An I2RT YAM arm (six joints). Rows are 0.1 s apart.
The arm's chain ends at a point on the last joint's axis. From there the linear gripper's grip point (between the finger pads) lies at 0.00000 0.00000 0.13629 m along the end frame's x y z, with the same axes.
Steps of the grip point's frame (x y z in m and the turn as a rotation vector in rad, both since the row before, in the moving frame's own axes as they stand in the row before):
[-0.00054 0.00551 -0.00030 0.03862 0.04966 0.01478]
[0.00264 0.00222 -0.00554 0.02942 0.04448 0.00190]
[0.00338 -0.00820 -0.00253 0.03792 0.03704 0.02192]
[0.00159 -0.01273 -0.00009 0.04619 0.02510 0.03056]
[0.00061 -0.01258 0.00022 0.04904 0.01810 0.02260]
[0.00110 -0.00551 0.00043 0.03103 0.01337 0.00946]
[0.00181 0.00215 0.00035 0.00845 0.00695 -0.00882]
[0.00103 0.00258 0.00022 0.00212 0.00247 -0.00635]
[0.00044 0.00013 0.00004 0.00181 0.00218 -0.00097]
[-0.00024 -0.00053 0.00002 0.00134 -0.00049 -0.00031]
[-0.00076 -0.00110 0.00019 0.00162 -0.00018 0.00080]
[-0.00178 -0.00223 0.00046 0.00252 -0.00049 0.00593]
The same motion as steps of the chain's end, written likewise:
[-0.00734 0.01072 -0.00003 0.03862 0.04966 0.01478]
[-0.00342 0.00622 -0.00535 0.02942 0.04448 0.00190]
[-0.00172 -0.00309 -0.00234 0.03792 0.03704 0.02192]
[-0.00192 -0.00649 0.00010 0.04619 0.02510 0.03056]
[-0.00193 -0.00593 0.00041 0.04904 0.01810 0.02260]
[-0.00074 -0.00129 0.00051 0.03103 0.01337 0.00946]
[0.00087 0.00331 0.00036 0.00845 0.00695 -0.00882]
[0.00069 0.00287 0.00022 0.00212 0.00247 -0.00635]
[0.00014 0.00038 0.00004 0.00181 0.00218 -0.00097]
[-0.00017 -0.00035 0.00002 0.00134 -0.00049 -0.00031]
[-0.00074 -0.00088 0.00019 0.00162 -0.00018 0.00080]
[-0.00171 -0.00189 0.00046 0.00252 -0.00049 0.00593]

